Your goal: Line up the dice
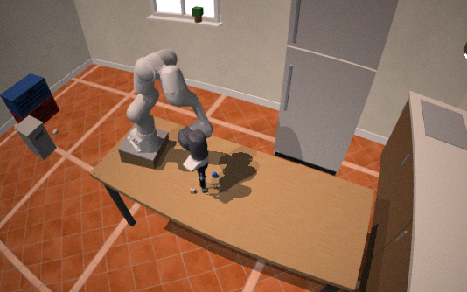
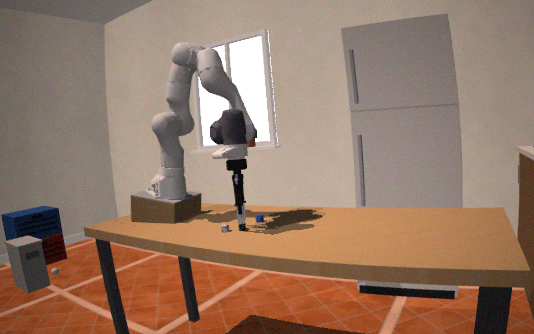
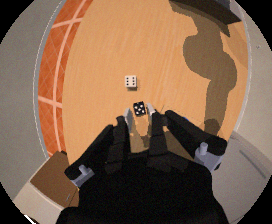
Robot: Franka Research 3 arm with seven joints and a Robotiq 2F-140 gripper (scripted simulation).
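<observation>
My hand is 30 mm short of the wood-coloured mat, 130 mm to the right of it and 60 mm above it. Also, from my hand: blue die 20 mm behind, 120 mm to the left, 50 mm below.
</observation>
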